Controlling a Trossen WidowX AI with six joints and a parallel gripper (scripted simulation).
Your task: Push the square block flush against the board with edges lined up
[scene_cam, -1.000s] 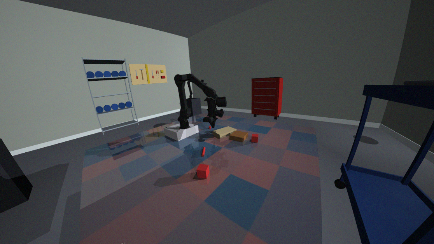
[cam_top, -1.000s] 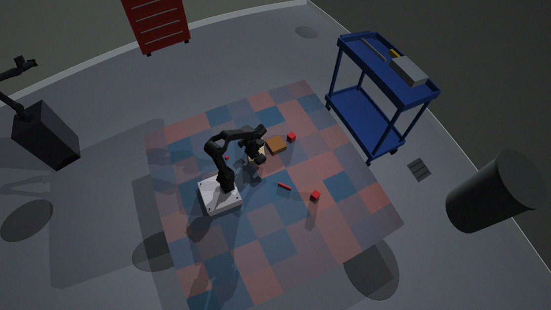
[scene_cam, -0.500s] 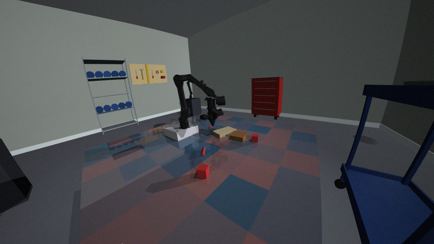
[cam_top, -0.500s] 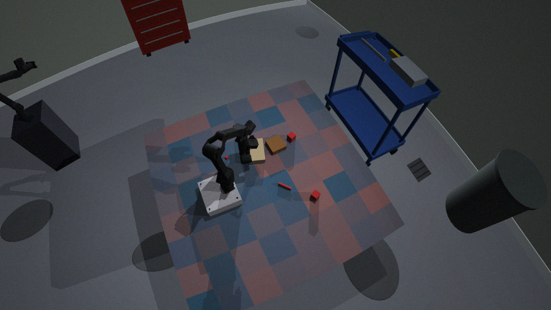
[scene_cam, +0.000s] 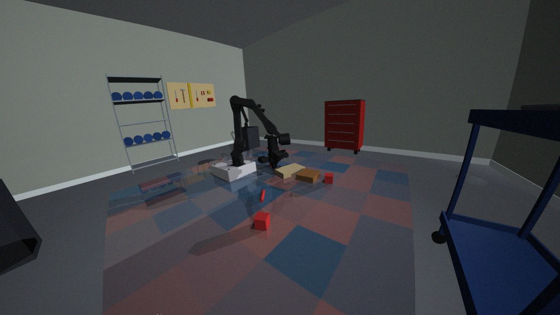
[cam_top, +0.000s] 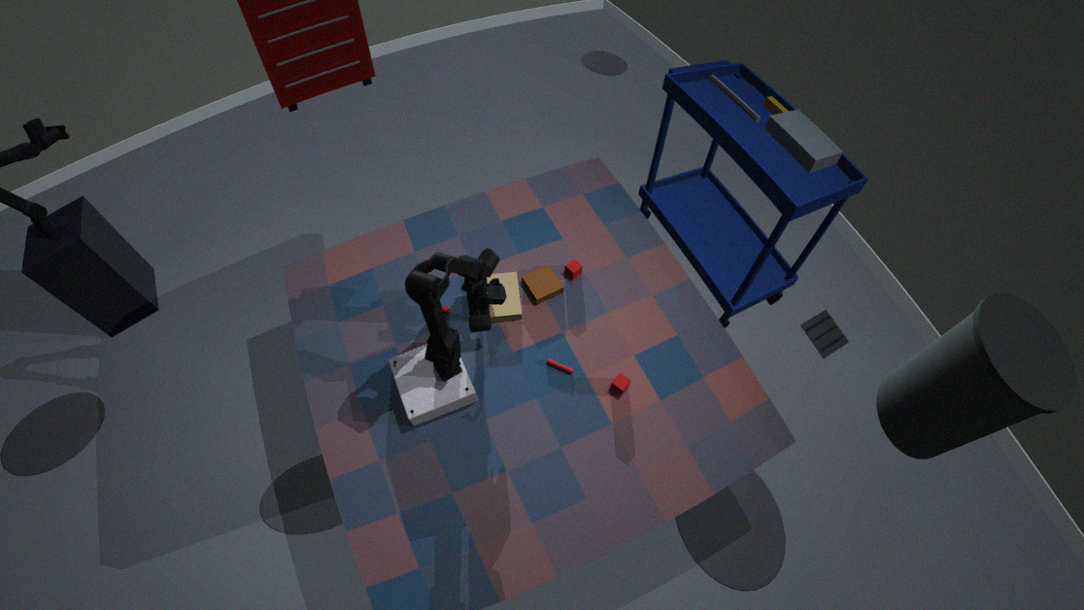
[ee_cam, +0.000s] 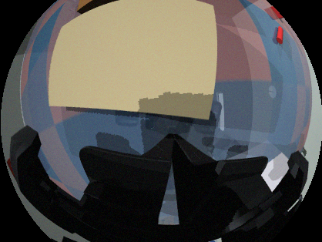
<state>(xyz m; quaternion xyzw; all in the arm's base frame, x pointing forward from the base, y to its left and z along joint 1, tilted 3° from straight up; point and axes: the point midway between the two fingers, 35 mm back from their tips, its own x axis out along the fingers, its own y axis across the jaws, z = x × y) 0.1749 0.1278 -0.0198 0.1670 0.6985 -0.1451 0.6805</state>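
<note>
Right now my gripper tip is 9 cm short of the board, 2 cm to the right of it and 1 cm below it. From my gripper tip the other things lie so: red stick 11 cm ahead, 27 cm to the right; square block 22 cm ahead, 1 cm to the right, 1 cm above; tiny red piece 8 cm behind, 8 cm to the left.
</note>
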